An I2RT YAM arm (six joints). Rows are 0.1 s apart.
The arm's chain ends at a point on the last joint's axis. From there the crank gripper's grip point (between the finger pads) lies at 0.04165 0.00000 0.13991 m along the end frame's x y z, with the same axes.
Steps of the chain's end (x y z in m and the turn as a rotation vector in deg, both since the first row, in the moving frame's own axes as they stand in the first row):
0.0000 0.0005 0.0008 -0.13 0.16 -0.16
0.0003 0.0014 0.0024 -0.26 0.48 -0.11
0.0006 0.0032 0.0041 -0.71 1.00 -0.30
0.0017 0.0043 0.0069 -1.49 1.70 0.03
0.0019 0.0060 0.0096 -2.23 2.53 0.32
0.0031 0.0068 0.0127 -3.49 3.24 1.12
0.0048 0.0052 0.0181 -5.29 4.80 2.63
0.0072 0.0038 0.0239 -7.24 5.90 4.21
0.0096 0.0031 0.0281 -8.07 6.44 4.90
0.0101 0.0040 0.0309 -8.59 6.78 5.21
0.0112 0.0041 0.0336 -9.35 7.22 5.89
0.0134 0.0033 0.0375 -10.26 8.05 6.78
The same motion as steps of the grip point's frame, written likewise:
0.0004 0.0007 0.0007 -0.13 0.16 -0.16
0.0015 0.0020 0.0020 -0.26 0.48 -0.11
0.0030 0.0047 0.0033 -0.71 1.00 -0.30
0.0058 0.0079 0.0056 -1.49 1.70 0.03
0.0080 0.0117 0.0075 -2.23 2.53 0.32
0.0108 0.0161 0.0098 -3.49 3.24 1.12
0.0160 0.0201 0.0134 -5.29 4.80 2.63
0.0206 0.0247 0.0176 -7.24 5.90 4.21
0.0240 0.0266 0.0209 -8.07 6.44 4.90
0.0251 0.0290 0.0232 -8.59 6.78 5.21
0.0270 0.0314 0.0251 -9.35 7.22 5.89
0.0307 0.0336 0.0277 -10.26 8.05 6.78

